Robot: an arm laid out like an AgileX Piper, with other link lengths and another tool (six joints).
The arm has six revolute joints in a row. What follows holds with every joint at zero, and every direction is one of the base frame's. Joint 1 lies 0.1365 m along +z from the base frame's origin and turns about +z. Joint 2 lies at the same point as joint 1 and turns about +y. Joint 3 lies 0.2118 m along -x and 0.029 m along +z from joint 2 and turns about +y. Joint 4 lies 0.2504 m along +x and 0.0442 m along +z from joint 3 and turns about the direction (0.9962, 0, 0.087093). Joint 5 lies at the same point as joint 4 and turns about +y. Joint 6 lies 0.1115 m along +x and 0.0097 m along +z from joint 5 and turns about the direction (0.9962, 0, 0.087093). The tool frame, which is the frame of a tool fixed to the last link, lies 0.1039 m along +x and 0.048 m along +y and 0.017 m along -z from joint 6; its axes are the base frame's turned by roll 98.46, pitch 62.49 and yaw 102.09 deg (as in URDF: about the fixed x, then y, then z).
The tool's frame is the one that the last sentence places.
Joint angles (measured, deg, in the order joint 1, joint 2, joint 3, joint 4, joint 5, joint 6), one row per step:
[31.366, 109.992, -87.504, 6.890, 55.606, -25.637]
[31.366, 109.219, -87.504, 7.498, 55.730, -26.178]
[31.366, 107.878, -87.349, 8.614, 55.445, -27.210]
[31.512, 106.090, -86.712, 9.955, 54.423, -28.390]
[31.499, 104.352, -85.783, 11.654, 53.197, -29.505]
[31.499, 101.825, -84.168, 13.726, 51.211, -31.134]
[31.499, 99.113, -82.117, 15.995, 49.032, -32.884]
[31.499, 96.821, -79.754, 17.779, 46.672, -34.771]
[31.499, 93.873, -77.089, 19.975, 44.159, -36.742]
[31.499, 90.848, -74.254, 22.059, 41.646, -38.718]
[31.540, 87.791, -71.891, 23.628, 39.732, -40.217]
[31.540, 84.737, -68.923, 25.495, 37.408, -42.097]
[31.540, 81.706, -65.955, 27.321, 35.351, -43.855]
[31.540, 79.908, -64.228, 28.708, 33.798, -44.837]
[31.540, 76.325, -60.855, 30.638, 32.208, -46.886]
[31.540, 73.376, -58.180, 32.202, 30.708, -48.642]
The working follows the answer.
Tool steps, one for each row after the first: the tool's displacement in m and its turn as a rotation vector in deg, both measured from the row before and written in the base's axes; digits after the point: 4 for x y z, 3 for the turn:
[-0.0005, 0.0017, 0.0054, 0.730, -0.382, 0.349]
[-0.0001, 0.0035, 0.0089, 1.454, -0.973, 0.624]
[-0.0002, 0.0050, 0.0101, 1.928, -1.535, 0.736]
[-0.0006, 0.0048, 0.0090, 2.136, -1.250, 0.370]
[-0.0007, 0.0053, 0.0116, 2.686, -2.027, 0.555]
[-0.0018, 0.0047, 0.0110, 2.715, -1.985, 0.477]
[-0.0017, 0.0023, 0.0060, 1.903, -1.876, 0.531]
[-0.0024, 0.0025, 0.0093, 2.396, -2.185, 0.336]
[-0.0028, 0.0013, 0.0085, 2.169, -2.210, 0.218]
[-0.0029, 0.0003, 0.0099, 1.871, -2.181, 0.111]
[-0.0035, -0.0006, 0.0067, 1.754, -2.076, 0.024]
[-0.0042, -0.0013, 0.0058, 1.586, -1.806, -0.058]
[-0.0015, 0.0000, 0.0045, 1.338, -1.178, -0.341]
[-0.0070, -0.0031, 0.0050, 1.327, -1.701, 0.141]
[-0.0046, -0.0027, 0.0045, 1.118, -1.698, -0.012]

Tool pose at each row, in the base's axes (x y z in m, rotation vector in deg; rounded; the steps above come from the unrounded poses):
[0.2863, 0.2401, 0.0582, -41.221, 169.891, 12.857]
[0.2857, 0.2417, 0.0636, -41.620, 169.188, 13.785]
[0.2857, 0.2452, 0.0724, -42.273, 167.594, 15.517]
[0.2855, 0.2502, 0.0825, -42.957, 165.250, 17.654]
[0.2849, 0.2550, 0.0915, -43.061, 163.172, 20.125]
[0.2843, 0.2603, 0.1031, -43.273, 160.068, 22.952]
[0.2825, 0.2650, 0.1141, -43.333, 156.970, 25.737]
[0.2808, 0.2673, 0.1201, -43.637, 154.279, 27.432]
[0.2784, 0.2698, 0.1294, -43.522, 151.118, 29.511]
[0.2756, 0.2711, 0.1378, -43.295, 148.048, 31.190]
[0.2727, 0.2714, 0.1478, -43.003, 145.158, 32.425]
[0.2692, 0.2708, 0.1545, -42.615, 142.434, 33.500]
[0.2650, 0.2695, 0.1603, -42.146, 140.051, 34.448]
[0.2635, 0.2695, 0.1648, -41.336, 138.419, 35.291]
[0.2566, 0.2664, 0.1698, -41.203, 136.203, 36.030]
[0.2519, 0.2637, 0.1743, -40.965, 134.123, 36.450]

